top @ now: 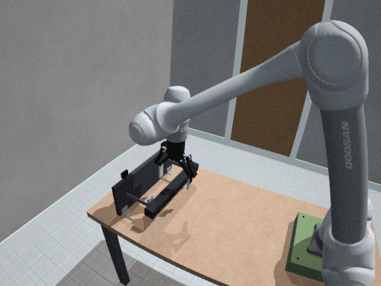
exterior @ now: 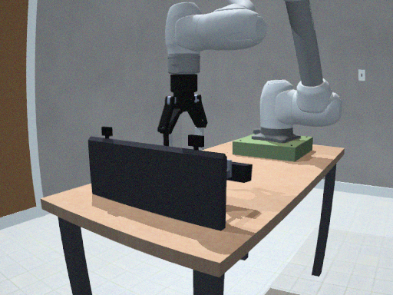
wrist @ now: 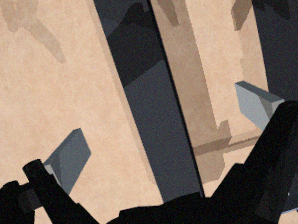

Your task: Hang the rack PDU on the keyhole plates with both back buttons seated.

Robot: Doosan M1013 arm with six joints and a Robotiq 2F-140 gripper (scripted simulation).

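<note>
The rack PDU lies 4 cm below my hand and 2 cm ahead of it. From my hand the other things lie so: dark upright panel 16 cm ahead, 5 cm below, 3 cm to the left.
</note>
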